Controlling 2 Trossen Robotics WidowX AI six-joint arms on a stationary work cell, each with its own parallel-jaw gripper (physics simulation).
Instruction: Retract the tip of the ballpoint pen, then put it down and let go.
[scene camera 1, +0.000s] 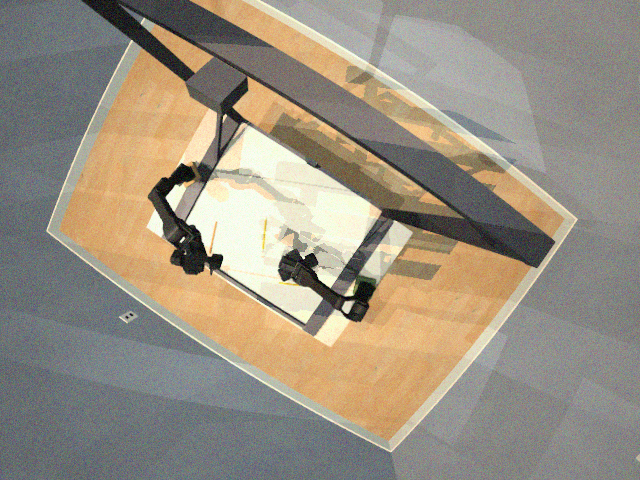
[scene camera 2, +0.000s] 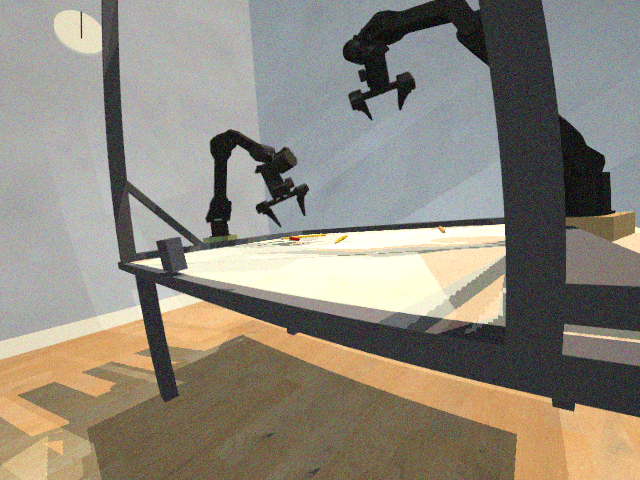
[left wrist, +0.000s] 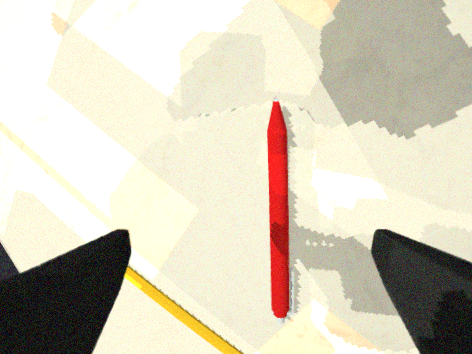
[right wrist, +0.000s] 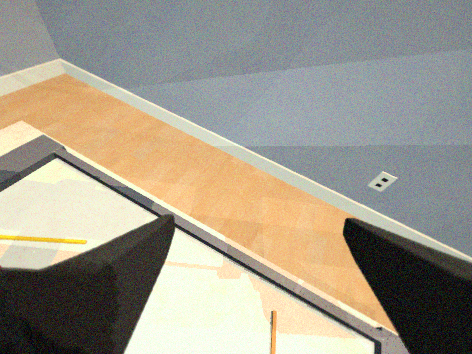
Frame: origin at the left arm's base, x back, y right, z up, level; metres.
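Where they show: left gripper, fingertip midpoint: (scene camera 2: 293, 221) (left wrist: 252, 241); right gripper, fingertip midpoint: (scene camera 1: 199, 273) (scene camera 2: 385, 114) (right wrist: 258, 224); left arm's base, link origin: (scene camera 1: 364, 288); right arm's base, link origin: (scene camera 1: 188, 174) (scene camera 2: 582, 215).
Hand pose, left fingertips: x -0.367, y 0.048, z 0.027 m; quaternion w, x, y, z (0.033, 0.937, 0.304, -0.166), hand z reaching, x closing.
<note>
Things, the pixels of their centre, and the offset from my left fingertips. Level surfaces: height alone.
- red ballpoint pen, body centre: (left wrist: 281, 220) (scene camera 2: 294, 239) dx +0.010, dy -0.015, dz -0.061 m
- pale table top, surface height: dz -0.066 m
- yellow pencil, body centre: (scene camera 2: 341, 238) (scene camera 1: 264, 234) dx -0.191, dy +0.105, dz -0.062 m
- yellow stick, body centre: (left wrist: 203, 331) (right wrist: 34, 239) (scene camera 1: 296, 284) dx +0.024, dy -0.121, dz -0.062 m
- orange stick, body centre: (scene camera 2: 441, 229) (scene camera 1: 213, 237) dx -0.462, dy +0.027, dz -0.062 m
The red ballpoint pen (scene camera 2: 294, 238) (left wrist: 278, 200) lies flat on the pale table top (scene camera 2: 361, 279). In the left wrist view its narrow end points up the picture with a small pale tip at its point, and a small greyish bit shows at its blunt end. In scene camera 1 the pen does not show. My left gripper (scene camera 2: 292, 220) (left wrist: 252, 241) is open and empty, low above the table, its fingers on either side of the pen's rear half in the left wrist view. My right gripper (scene camera 2: 385, 114) (right wrist: 258, 224) is open and empty, high above the table.
One yellow pencil (scene camera 1: 264, 235) (scene camera 2: 341, 239) and another yellow stick (scene camera 1: 288, 283) (left wrist: 185, 310) (right wrist: 45, 240) lie on the table. An orange stick (scene camera 1: 213, 237) (scene camera 2: 441, 229) (right wrist: 273, 332) lies nearer the right arm. A dark upright post (scene camera 2: 527, 206) stands at the table's side.
</note>
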